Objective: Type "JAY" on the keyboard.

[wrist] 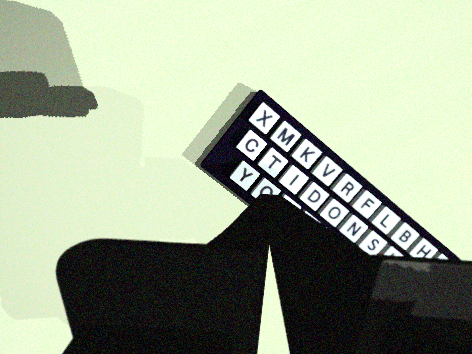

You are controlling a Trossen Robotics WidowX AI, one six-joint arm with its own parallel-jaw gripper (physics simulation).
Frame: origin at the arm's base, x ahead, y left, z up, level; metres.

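Seen in the pictures: gripper, fingertip midpoint: (268, 204).
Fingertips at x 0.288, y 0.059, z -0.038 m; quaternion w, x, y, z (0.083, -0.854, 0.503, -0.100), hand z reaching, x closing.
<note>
Offsets run from my fingertips to a thing's top centre. "pt": to the spot under its first point. Level surfaces: height alone.
The black keyboard @(pt dx +0.002, dy +0.025, dz -0.081 m) (220, 155) with white letter keys lies slanted from upper middle to lower right. Its top row reads X, M, K, V, R, F, L, B, H. The second row shows C, T, I, D, O, N, S. In the third row the Y key @(dx -0.001, dy +0.004, dz -0.076 m) (243, 174) shows in full at the left end, and the key beside it is partly covered. My gripper (268, 204) is shut and empty, its black fingertips meeting in front of the third row, just to the right of the Y key. It appears to be above the keyboard. The J and A keys cannot be made out; the fingers hide the lower right part.
The keyboard rests on a pale green-white surface @(dz -0.093 m) (350, 60). Grey shadows fall on this surface at the upper left and along the keyboard's left end. The black gripper body fills the lower part of the view and covers part of the keyboard.
</note>
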